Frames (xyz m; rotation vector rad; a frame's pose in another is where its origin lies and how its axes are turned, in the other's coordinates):
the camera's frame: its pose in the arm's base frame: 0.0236 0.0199 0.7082 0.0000 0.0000 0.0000
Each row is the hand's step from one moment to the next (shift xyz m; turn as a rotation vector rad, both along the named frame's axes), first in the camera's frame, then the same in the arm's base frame.
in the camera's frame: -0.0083 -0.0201 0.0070 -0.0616 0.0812 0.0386
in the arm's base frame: -0.0083 -0.0201 0.0070 -0.0616 0.0812 0.0386
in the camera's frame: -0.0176 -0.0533 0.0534 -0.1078 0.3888 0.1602
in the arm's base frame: -0.0176 -0.0533 0.0534 -0.1078 0.3888 0.1602
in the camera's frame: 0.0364 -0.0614 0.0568 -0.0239 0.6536 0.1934
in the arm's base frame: 0.0364 -0.0614 0.0568 -0.0239 0.6536 0.1934
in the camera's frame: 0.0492 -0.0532 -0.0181 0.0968 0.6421 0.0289
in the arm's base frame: 0.0492 -0.0532 -0.0181 0.0968 0.6421 0.0289
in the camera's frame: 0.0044 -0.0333 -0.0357 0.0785 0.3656 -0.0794
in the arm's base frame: 0.0044 -0.0333 -0.0357 0.0785 0.3656 -0.0794
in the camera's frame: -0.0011 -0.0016 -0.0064 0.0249 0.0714 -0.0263
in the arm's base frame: -0.0011 -0.0016 -0.0064 0.0249 0.0714 -0.0263
